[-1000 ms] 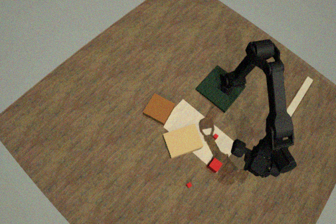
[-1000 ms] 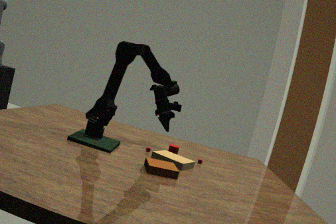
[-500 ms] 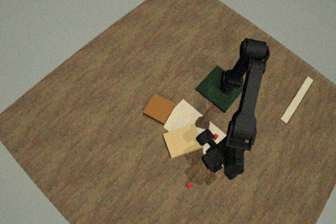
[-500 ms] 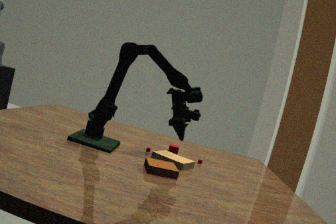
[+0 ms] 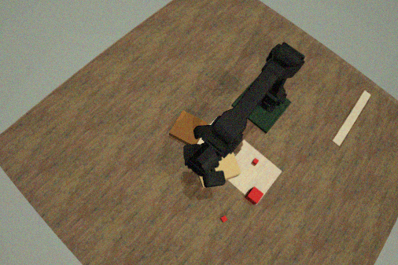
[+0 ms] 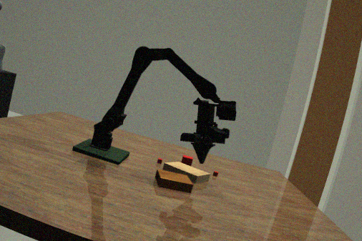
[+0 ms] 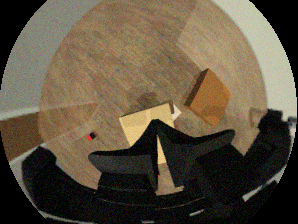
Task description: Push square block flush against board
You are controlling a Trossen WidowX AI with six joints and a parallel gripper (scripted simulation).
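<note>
Right now my gripper tip is 9 cm past the brown square block, 12 cm to the left of it and 5 cm above it. The rest, counted from my gripper tip: tan board 4 cm behind, 4 cm to the left, 5 cm below.
</note>
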